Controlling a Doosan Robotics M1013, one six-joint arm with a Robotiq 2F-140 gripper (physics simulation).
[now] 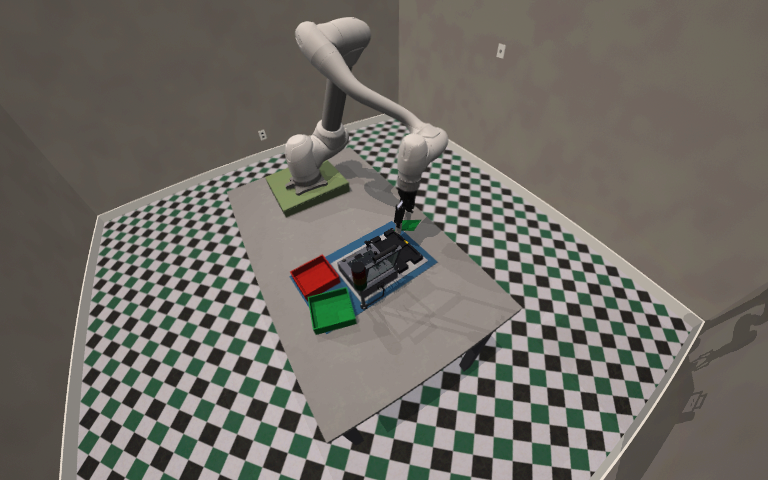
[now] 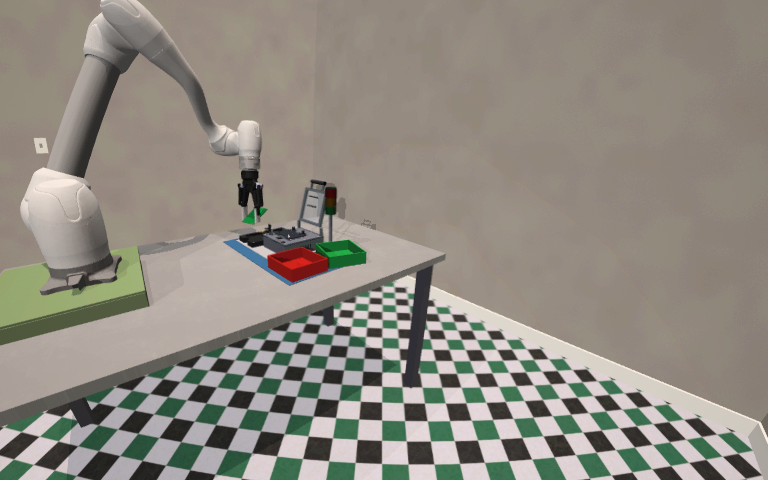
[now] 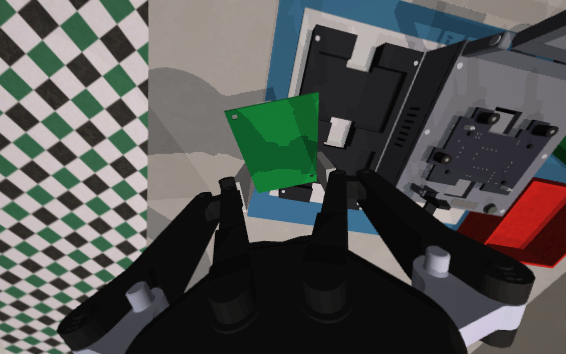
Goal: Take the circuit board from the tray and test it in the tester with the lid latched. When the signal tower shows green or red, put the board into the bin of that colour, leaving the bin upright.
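Places are measured from the arm's base along level axes (x up, y back, z right), in millimetres.
Pixels of known places: gripper, fingertip midpoint: (image 1: 402,227) (image 2: 251,221) (image 3: 284,168); arm's base, origin of the base link: (image 1: 308,182) (image 2: 85,274).
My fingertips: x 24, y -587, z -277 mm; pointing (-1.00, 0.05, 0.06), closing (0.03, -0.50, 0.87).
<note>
Ahead of a thing's pixels: the offset from my fingertips to its top centre. "spot": to the spot under its first point. Level surfaces: height alone.
My gripper (image 1: 400,224) (image 2: 250,217) (image 3: 284,168) is shut on the green circuit board (image 1: 410,225) (image 2: 255,215) (image 3: 275,137), holding it tilted in the air beside the black tray (image 2: 252,238) (image 3: 360,92). The grey tester (image 2: 277,242) (image 3: 530,90) stands next to the tray. Its lid @[spot: dx +70, dy -202, dz +155 mm] (image 2: 305,208) is raised, open. The signal tower @[spot: dx +157, dy -266, dz +311 mm] (image 1: 359,276) (image 2: 330,200) has dim red, amber and green segments; none looks clearly lit. The red bin @[dx -32, dy -38, dz +436 mm] (image 1: 314,275) (image 2: 297,263) (image 3: 530,215) and green bin @[dx -32, dy -217, dz +427 mm] (image 1: 333,310) (image 2: 340,253) are upright.
The tray and tester stand on a blue and white mat @[dx -77 mm] (image 1: 431,261) (image 2: 236,245) on the grey table @[dx -79 mm] (image 1: 390,384) (image 2: 198,316). The bins stand side by side at the tester's far end from the tray. The arm's green base block (image 1: 286,204) (image 2: 127,283) is at the table's other end.
</note>
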